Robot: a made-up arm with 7 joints.
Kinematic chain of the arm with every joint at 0, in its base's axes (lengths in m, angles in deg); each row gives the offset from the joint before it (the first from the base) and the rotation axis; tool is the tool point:
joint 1: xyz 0 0.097 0 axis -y
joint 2: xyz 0 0.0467 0 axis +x
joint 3: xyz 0 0 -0.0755 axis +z
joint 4: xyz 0 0 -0.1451 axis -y
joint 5: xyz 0 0 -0.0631 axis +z
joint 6: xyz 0 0 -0.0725 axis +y
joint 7: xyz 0 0 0 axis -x
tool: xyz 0 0 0
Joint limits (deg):
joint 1: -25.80..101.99
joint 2: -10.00..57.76
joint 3: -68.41..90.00
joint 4: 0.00..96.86
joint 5: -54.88..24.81
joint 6: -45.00..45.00
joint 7: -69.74..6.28
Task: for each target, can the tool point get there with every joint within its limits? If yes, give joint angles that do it. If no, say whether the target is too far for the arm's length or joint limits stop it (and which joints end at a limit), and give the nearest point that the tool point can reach.
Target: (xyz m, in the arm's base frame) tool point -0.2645 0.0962 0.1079
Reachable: no: joint limits stop it (at a limit: joint 1, joint 2, joint 3, joint 4) | nearest point -0.0978 0.2408 -0.2023 | short by 0.381 m
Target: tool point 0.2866 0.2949 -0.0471
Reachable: yes | joints 61.66 22.58 19.85 47.85 17.40 -27.58 -18.37
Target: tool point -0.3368 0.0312 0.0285
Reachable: no: joint limits stop it (at a limit: joint 1, joint 2, joint 3, joint 4) | nearest point -0.0335 -0.0151 -0.1832 | short by 0.373 m
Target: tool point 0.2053 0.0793 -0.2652
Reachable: yes | joints 28.76 -1.67 -46.27 33.97 17.59 -35.70 -41.77
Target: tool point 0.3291 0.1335 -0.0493
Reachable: yes | joints 69.55 9.11 -41.87 42.92 -13.49 30.06 -29.14
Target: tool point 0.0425 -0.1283 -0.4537
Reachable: no: too far | nearest point 0.0294 0.0150 -0.3141 | short by 0.200 m
